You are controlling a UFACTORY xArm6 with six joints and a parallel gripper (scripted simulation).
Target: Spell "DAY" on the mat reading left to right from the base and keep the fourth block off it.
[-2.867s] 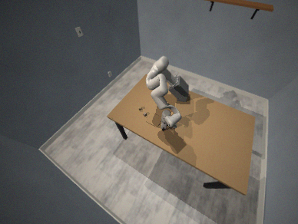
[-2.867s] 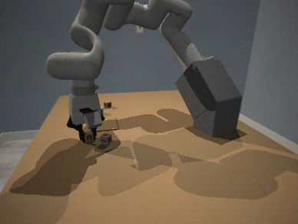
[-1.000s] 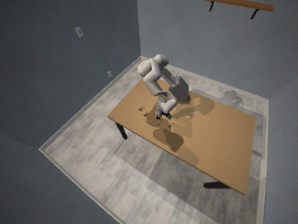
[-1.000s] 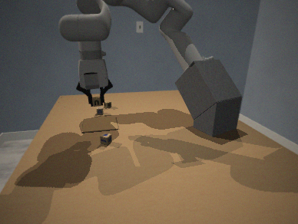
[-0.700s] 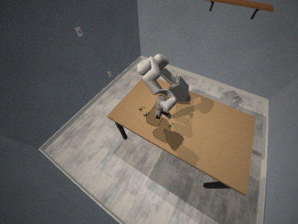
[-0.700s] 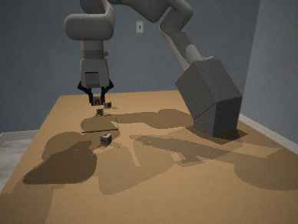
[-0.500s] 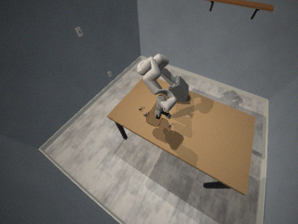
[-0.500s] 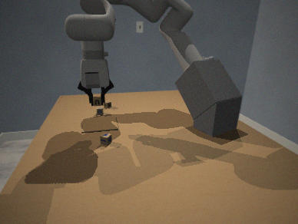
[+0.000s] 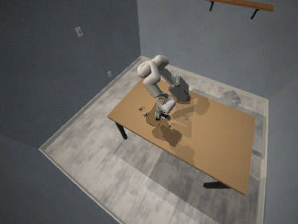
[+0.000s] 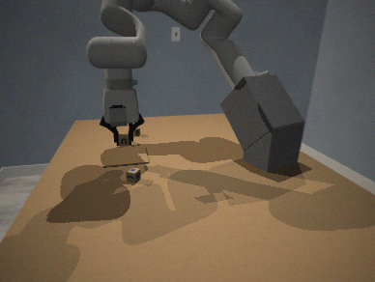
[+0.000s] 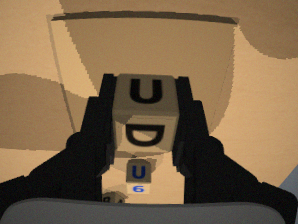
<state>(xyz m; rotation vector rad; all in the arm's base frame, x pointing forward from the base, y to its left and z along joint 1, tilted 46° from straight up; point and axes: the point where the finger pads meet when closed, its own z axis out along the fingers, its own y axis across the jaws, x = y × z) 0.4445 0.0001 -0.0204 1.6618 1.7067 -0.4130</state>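
My gripper is now 50 mm to the left of the thin tan mat and 80 mm above it.
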